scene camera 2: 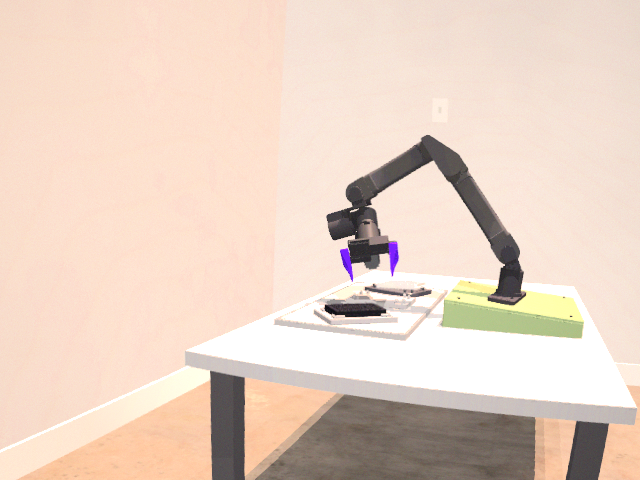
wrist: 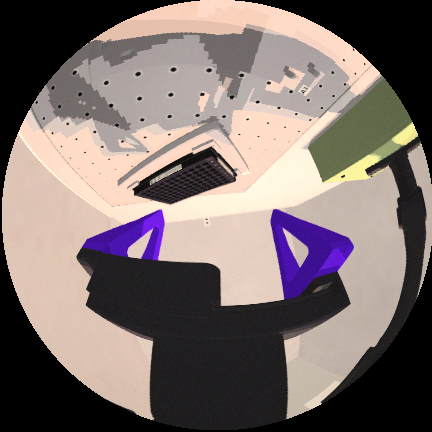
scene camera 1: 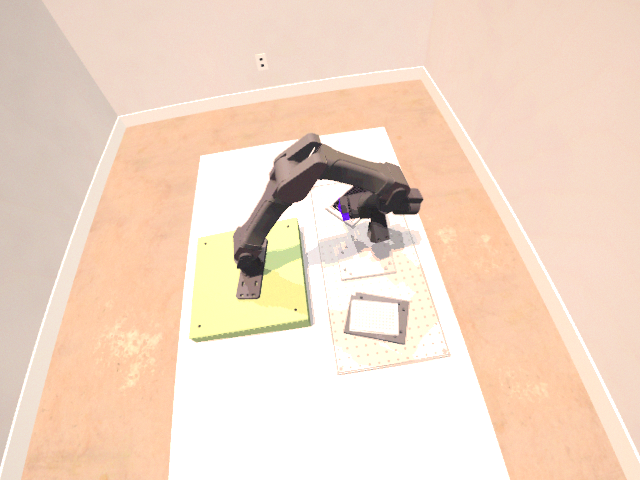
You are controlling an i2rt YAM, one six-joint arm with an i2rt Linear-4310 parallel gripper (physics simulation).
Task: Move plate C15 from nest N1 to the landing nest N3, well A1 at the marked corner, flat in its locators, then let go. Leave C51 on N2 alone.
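Note:
A black well plate (scene camera 1: 357, 190) (scene camera 2: 355, 309) (wrist: 187, 180) lies on a white nest (scene camera 2: 356, 319) (wrist: 228, 143), partly hidden by the arm in scene camera 1. A white plate (scene camera 1: 374, 316) (scene camera 2: 405, 285) lies on a dark grey nest (scene camera 1: 377, 338) at the other end. Between them is a white nest (scene camera 1: 369, 270) with no plate visible on it, partly hidden. No plate code is readable, so I cannot tell which is C15. My gripper (scene camera 2: 372, 277) (wrist: 217, 214) is open and empty, above the nests; the black plate shows beyond its fingertips in the wrist view.
The nests stand on a perforated board (scene camera 1: 356, 359) (scene camera 2: 294, 320) on the white table (scene camera 1: 258, 403) (scene camera 2: 465, 356). The arm's yellow-green base block (scene camera 1: 222, 310) (scene camera 2: 506, 322) (wrist: 345, 132) stands beside the board. An A1 mark (wrist: 304, 90) shows in the wrist view.

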